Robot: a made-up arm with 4 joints.
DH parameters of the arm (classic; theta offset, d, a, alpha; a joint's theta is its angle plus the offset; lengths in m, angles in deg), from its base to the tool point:
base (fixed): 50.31 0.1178 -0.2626 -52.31
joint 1: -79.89 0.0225 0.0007 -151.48
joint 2: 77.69 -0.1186 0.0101 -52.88
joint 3: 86.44 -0.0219 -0.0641 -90
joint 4: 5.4 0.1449 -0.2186 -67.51
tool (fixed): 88.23 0.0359 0 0
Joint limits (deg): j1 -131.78..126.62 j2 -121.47..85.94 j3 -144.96..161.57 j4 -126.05..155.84
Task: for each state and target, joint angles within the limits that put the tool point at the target. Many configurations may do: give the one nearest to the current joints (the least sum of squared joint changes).
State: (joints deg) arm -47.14 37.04 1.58 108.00
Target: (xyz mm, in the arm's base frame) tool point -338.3 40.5 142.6
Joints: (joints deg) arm -31.25 24.46 -24.05 144.82
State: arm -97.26 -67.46 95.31 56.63
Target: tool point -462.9 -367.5 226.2
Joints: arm -108.17 -102.49 122.80 17.73
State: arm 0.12 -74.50 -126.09 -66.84
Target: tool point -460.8 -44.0 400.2
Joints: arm -8.16 -114.29 -144.44 -80.73
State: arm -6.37 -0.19 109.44 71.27
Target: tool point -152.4 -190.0 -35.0
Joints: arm -17.06 42.45 114.74 99.06
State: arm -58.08 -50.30 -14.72 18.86
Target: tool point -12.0 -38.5 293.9
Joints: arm -79.27 -54.60 -16.00 3.39
